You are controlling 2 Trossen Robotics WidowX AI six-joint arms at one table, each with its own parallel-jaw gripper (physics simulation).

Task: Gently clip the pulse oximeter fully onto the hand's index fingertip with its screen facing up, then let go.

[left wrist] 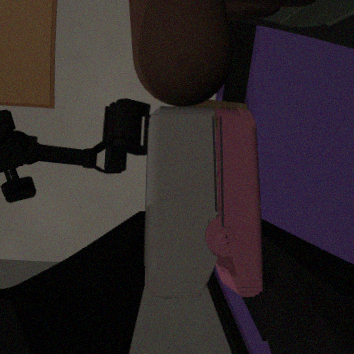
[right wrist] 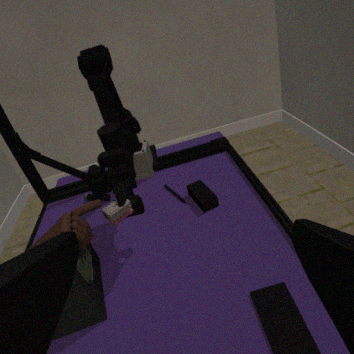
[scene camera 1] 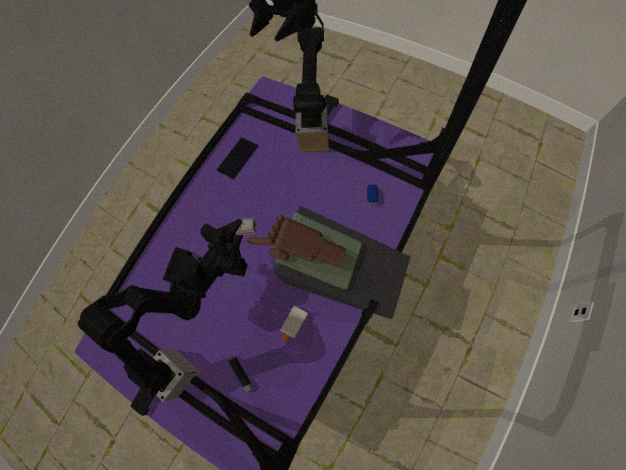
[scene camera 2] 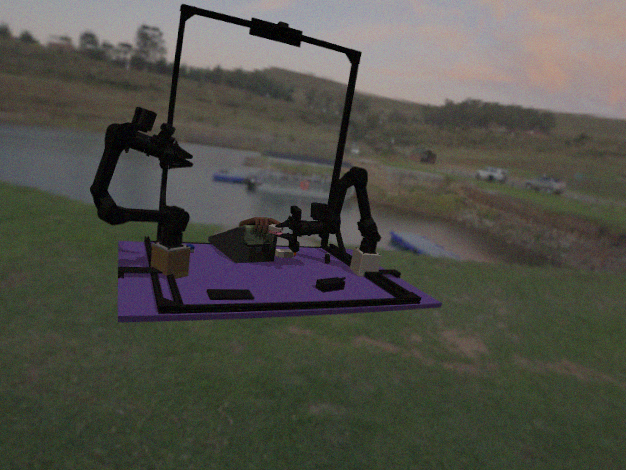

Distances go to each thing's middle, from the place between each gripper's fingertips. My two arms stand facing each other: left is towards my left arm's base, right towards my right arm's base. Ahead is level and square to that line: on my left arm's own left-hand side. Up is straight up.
The index finger (left wrist: 181, 60) lies 8 cm behind my left hand, 2 cm to the left of it and 2 cm above it. Round my left hand: dark plate (scene camera 1: 380, 270) 27 cm behind, 14 cm below, 4 cm to the right.
The index finger lies 400 mm to the left of my right hand, 230 mm below it and 180 mm behind it. From my right hand the other things lie so: dark plate 390 mm below, 380 mm behind, 340 mm to the left.
